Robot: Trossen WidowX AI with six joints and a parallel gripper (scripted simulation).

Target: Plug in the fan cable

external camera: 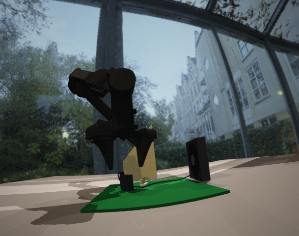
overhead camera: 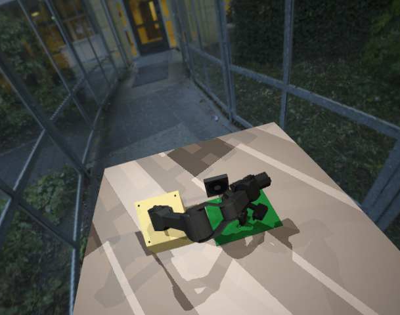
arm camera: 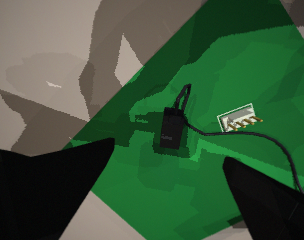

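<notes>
Right now my gripper tip is 40 mm above the black plug, 10 mm to the left of it and 10 mm past it. The rest, counted from my gripper tip: black fan: 190 mm to the left, 90 mm behind; then green board: 70 mm below, 50 mm to the left, 10 mm behind.
</notes>
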